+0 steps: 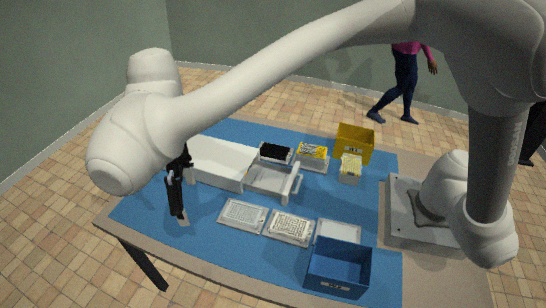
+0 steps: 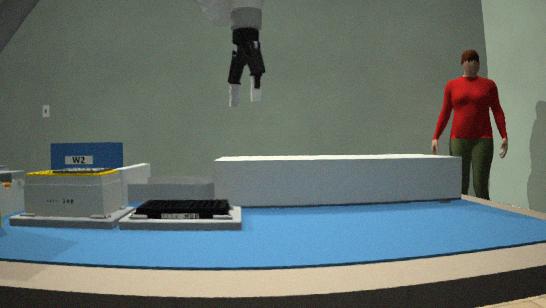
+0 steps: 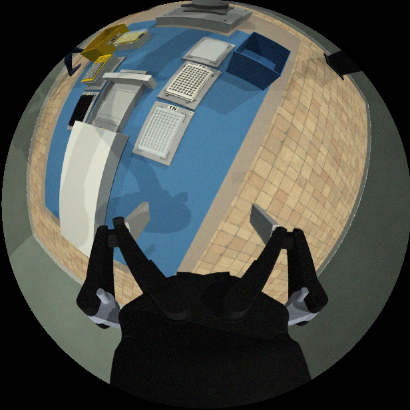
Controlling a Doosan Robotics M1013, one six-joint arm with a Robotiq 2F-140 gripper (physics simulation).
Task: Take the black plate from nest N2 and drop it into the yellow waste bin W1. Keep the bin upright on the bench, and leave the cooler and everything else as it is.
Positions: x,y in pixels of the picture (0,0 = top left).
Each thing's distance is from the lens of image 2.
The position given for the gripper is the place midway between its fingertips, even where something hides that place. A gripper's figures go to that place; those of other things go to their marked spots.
gripper (image 2: 244,104): 1.09 m
black plate (image 2: 154,209): 0.54 m
